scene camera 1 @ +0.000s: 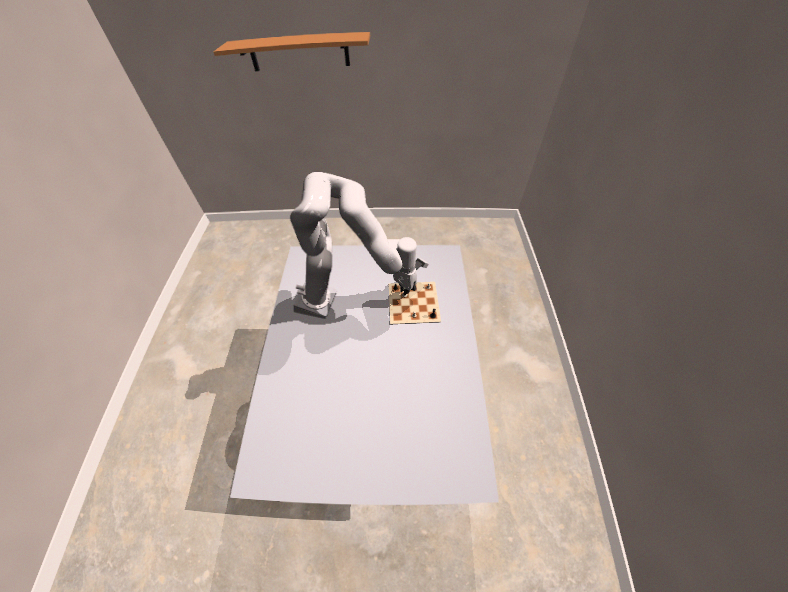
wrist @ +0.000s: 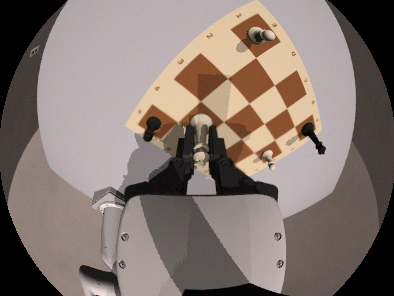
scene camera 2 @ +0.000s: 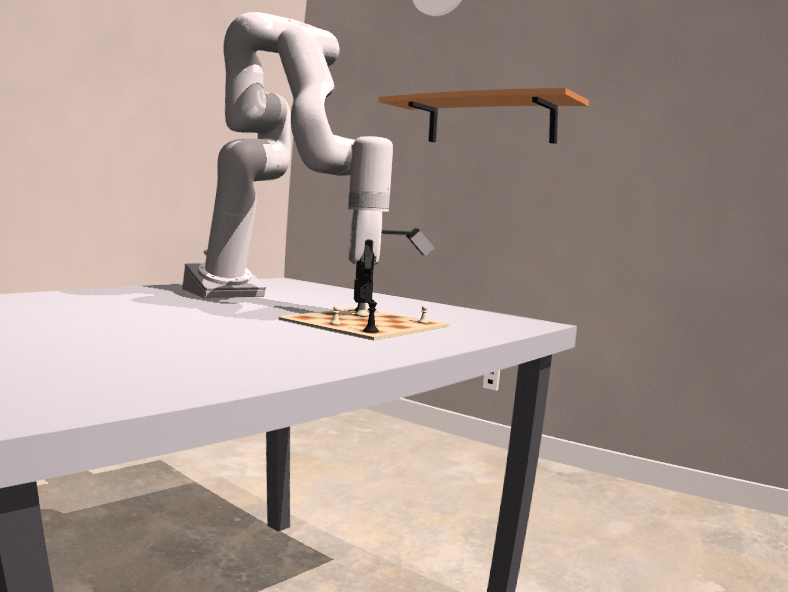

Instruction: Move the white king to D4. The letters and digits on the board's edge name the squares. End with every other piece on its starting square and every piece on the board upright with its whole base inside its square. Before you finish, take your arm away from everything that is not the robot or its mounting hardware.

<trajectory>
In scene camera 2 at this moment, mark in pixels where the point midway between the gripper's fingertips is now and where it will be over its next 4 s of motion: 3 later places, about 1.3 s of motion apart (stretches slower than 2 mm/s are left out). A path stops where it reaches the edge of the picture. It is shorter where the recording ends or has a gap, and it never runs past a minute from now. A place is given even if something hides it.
My gripper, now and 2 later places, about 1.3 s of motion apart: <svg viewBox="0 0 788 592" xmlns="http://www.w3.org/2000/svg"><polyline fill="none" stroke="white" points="362,301 365,252 367,217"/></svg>
</trajectory>
